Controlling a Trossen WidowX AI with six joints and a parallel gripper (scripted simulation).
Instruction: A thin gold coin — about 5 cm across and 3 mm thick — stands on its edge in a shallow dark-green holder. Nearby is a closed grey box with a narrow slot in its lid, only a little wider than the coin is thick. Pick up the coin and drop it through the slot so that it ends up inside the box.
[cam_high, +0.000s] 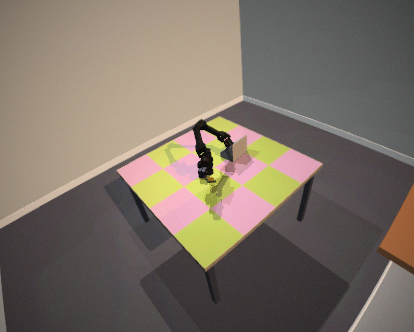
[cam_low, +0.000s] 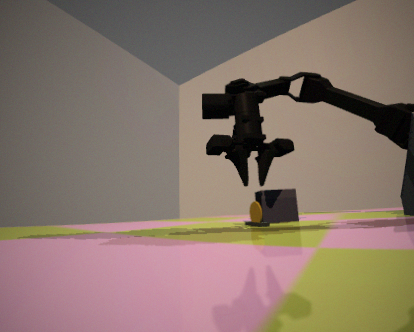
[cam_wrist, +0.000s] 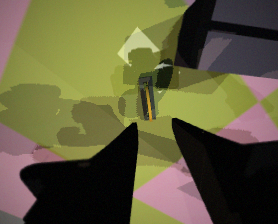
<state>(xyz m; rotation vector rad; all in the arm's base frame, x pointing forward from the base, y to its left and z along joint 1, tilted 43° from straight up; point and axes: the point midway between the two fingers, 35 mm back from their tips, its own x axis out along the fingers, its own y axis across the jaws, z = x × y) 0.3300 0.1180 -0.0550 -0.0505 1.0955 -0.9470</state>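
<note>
Right now the coin is 60 mm below my gripper tip.
</note>
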